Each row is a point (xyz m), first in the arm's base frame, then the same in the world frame.
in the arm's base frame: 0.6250 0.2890 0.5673
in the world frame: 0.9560 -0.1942 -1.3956
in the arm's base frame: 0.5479 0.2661 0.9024
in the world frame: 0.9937 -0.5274 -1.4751
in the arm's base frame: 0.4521 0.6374 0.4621
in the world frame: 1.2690 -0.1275 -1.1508
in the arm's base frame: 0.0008 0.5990 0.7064
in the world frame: 1.2557 -0.5514 -0.8593
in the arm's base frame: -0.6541 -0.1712 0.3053
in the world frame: 0.3918 -0.6073 -0.2008
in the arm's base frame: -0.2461 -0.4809 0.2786
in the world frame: 0.1032 -0.4463 -0.5930
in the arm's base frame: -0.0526 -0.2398 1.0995
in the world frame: 0.5057 -1.0463 -1.0905
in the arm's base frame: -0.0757 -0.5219 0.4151
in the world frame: 0.0974 -0.4960 -0.8095
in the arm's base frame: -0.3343 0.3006 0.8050
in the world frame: 0.9655 -0.8333 -0.6417
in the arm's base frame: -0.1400 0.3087 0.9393
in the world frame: 1.0086 -0.8630 -0.8722
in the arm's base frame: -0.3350 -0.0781 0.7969
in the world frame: 0.5926 -0.8828 -0.6865
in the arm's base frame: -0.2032 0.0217 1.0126
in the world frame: 0.7381 -0.9986 -0.8847
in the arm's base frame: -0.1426 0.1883 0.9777
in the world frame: 0.8977 -0.9159 -0.9021
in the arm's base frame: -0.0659 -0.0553 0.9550
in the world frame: 0.6584 -0.8976 -0.9921
